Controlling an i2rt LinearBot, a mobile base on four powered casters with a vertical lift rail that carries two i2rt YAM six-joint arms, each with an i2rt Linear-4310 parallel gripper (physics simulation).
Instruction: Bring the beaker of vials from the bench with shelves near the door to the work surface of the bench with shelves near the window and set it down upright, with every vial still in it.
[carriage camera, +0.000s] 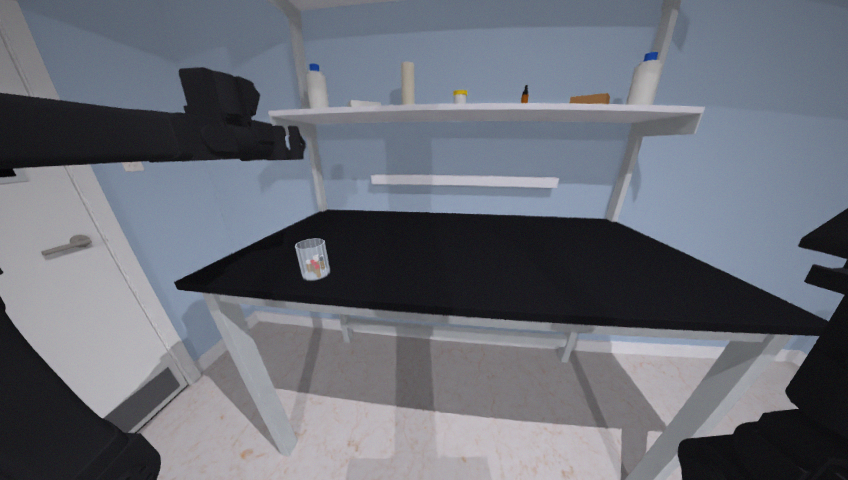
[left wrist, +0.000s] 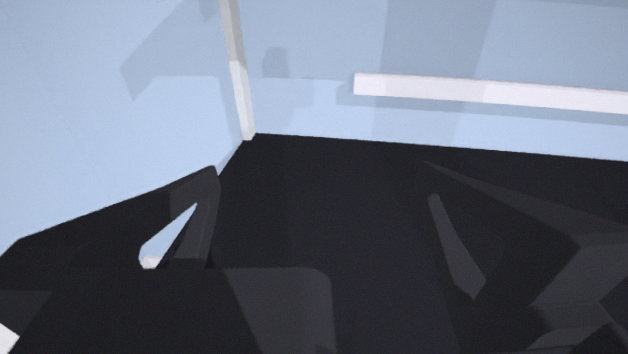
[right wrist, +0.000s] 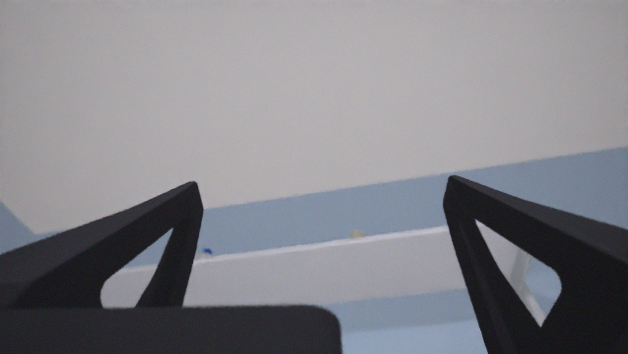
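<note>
A clear glass beaker (carriage camera: 313, 259) with several small vials inside stands upright near the front left of the black bench top (carriage camera: 476, 267) (left wrist: 325, 200). My left gripper (carriage camera: 300, 142) (left wrist: 317, 174) is open and empty. In the carriage camera view it reaches in from the left, above the bench top and higher than the beaker. The beaker does not show in the left wrist view. My right gripper (right wrist: 322, 192) is open and empty, tilted up toward the ceiling. Its fingertips do not show in the carriage camera view, where part of the right arm shows at the right edge.
A white shelf (carriage camera: 487, 113) (right wrist: 320, 280) above the bench holds two white bottles (carriage camera: 317, 89) (carriage camera: 645, 83) with blue caps and several smaller items. A white rail (carriage camera: 464, 180) (left wrist: 480, 92) is on the wall. A door (carriage camera: 65, 309) stands at the left. Bench legs (carriage camera: 255, 368) stand below.
</note>
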